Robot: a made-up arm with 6 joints. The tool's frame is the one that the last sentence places.
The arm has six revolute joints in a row. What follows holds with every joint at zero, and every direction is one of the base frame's. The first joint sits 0.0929 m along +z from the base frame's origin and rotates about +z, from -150 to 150 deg. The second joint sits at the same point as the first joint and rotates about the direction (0.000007, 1, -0.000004), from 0 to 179.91 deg. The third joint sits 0.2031 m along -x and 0.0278 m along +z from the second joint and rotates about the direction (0.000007, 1, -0.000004), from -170 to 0 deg. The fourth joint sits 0.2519 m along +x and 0.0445 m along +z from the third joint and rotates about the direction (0.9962, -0.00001, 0.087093), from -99.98 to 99.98 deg. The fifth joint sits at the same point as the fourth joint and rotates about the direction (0.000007, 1, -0.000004), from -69.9 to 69.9 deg. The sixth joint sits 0.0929 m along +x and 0.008 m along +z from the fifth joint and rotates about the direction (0.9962, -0.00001, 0.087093), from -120 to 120 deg. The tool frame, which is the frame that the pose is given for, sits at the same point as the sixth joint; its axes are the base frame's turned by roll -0.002, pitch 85.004 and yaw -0.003 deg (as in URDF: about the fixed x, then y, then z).
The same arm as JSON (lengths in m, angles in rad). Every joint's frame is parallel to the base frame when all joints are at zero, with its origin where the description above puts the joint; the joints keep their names.
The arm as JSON. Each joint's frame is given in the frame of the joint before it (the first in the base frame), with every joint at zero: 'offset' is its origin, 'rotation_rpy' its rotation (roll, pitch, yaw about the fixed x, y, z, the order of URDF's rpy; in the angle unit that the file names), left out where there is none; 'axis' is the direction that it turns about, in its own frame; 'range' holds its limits. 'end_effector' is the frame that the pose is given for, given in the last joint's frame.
{"length_unit": "m", "angle_unit": "rad", "chain": [
  {"id": "joint 1", "offset": [0.0, 0.0, 0.0929], "axis": [0.0, 0.0, 1.0], "range": [-2.618, 2.618]},
  {"id": "joint 2", "offset": [0.0, 0.0, 0.0], "axis": [0.0, 1.0, 0.0], "range": [0.0, 3.14]},
  {"id": "joint 3", "offset": [-0.2031, 0.0, 0.0278], "axis": [0.0, 1.0, 0.0], "range": [-2.9671, 0.0]},
  {"id": "joint 4", "offset": [0.2519, 0.0, 0.0445], "axis": [0.9962, 0.0, 0.0871], "range": [-1.745, 1.745]},
  {"id": "joint 5", "offset": [0.0, 0.0, 0.0], "axis": [0.0, 1.0, 0.0], "range": [-1.22, 1.22]},
  {"id": "joint 6", "offset": [0.0929, 0.0, 0.008], "axis": [0.9962, 0.0, 0.0871], "range": [-2.0944, 2.0944]}
], "end_effector": {"offset": [0.0, 0.0, 0.0], "rotation_rpy": [0.0, 1.4836, -0.0001]}}

